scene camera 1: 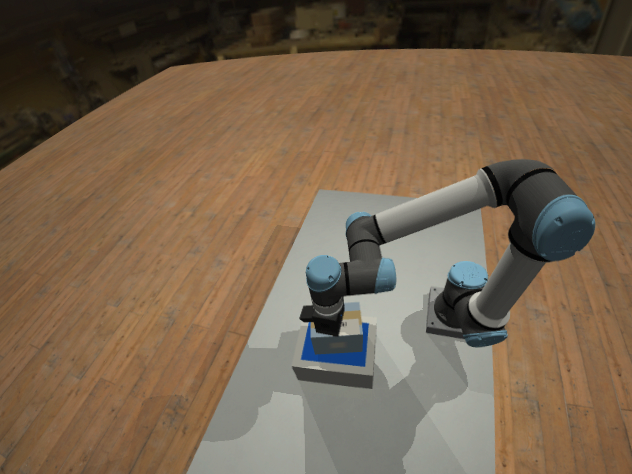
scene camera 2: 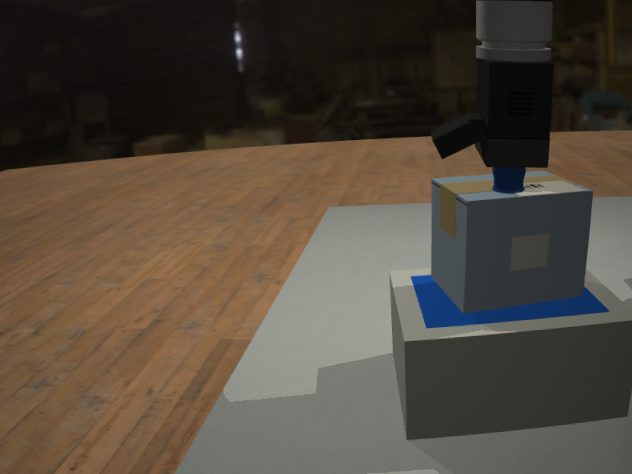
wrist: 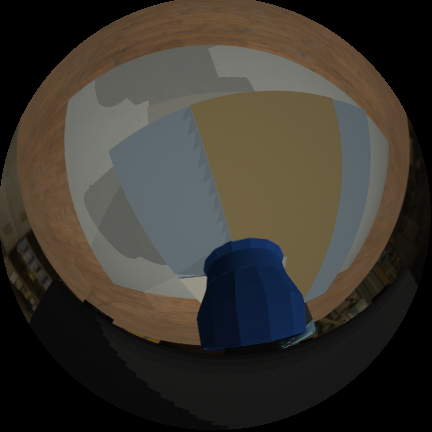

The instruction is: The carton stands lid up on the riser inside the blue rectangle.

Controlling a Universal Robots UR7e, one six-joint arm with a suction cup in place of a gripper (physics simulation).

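Frame: origin at the arm's base, x ahead, y left, z up, level; millimetres.
Seen in the pictures: end effector, tool point: [scene camera 2: 506, 200] [wrist: 243, 248]; arm's base, origin of the base link: [scene camera 1: 455, 309].
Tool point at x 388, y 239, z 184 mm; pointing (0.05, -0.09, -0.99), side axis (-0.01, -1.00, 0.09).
Pixels of each thing's top centre, then the offset from my tool point to it. Level surfaces: height alone.
- carton, middle of its top: [wrist: 294, 273] [scene camera 2: 507, 180] [scene camera 1: 335, 318] dy -24, dx -6, dz +16 mm
- riser, middle of its top: [scene camera 2: 503, 292] [scene camera 1: 335, 341] dy -14, dx +0, dz -113 mm
- blue rectangle, middle of its top: [scene camera 2: 503, 292] [scene camera 1: 335, 341] dy -14, dx +0, dz -113 mm
- grey mat, its level: dz -233 mm
The carton [scene camera 1: 337, 343] [scene camera 2: 526, 285] [wrist: 280, 165] is a grey-blue box with tan tape and a pale label on its upward-facing lid. It is upright over the riser [scene camera 1: 334, 376] [scene camera 2: 515, 382], with its base at the blue rectangle [scene camera 1: 334, 359] [scene camera 2: 439, 306]. Blue shows along its left and front sides; the back part is hidden. It looks to rest on the surface, but a very thin gap cannot be ruled out. My gripper [scene camera 1: 328, 326] [scene camera 2: 508, 188] [wrist: 245, 250], a blue suction cup, presses on the lid and is shut on the carton.
The riser stands on a grey mat [scene camera 1: 275, 438] [scene camera 2: 357, 244] over a wooden floor [scene camera 1: 153, 204] [scene camera 2: 153, 255]. The arm's base [scene camera 1: 433, 323] stands to the right of the riser in scene camera 1. The arm arches over the mat and casts shadows there.
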